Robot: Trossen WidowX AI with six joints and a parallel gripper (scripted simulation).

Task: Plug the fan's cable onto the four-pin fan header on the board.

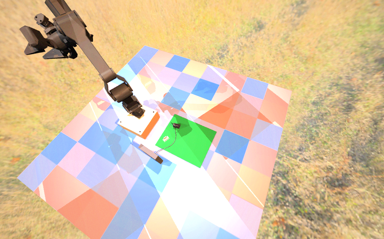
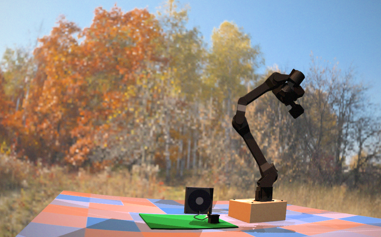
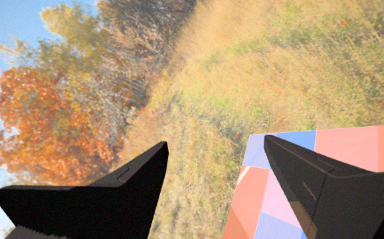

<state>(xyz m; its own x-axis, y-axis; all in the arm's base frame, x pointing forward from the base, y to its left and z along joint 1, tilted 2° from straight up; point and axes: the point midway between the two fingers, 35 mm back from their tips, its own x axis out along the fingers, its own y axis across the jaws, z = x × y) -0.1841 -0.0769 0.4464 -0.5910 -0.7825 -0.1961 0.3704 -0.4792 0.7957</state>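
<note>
The dark plug is 50 cm below my gripper tip, 44 cm ahead of it and 17 cm to the left of it. Round my gripper tip: four-pin header 52 cm below, 42 cm ahead, 7 cm to the left; black fan 46 cm below, 42 cm ahead, 5 cm to the right; green board 53 cm below, 53 cm ahead, 13 cm to the left.
</note>
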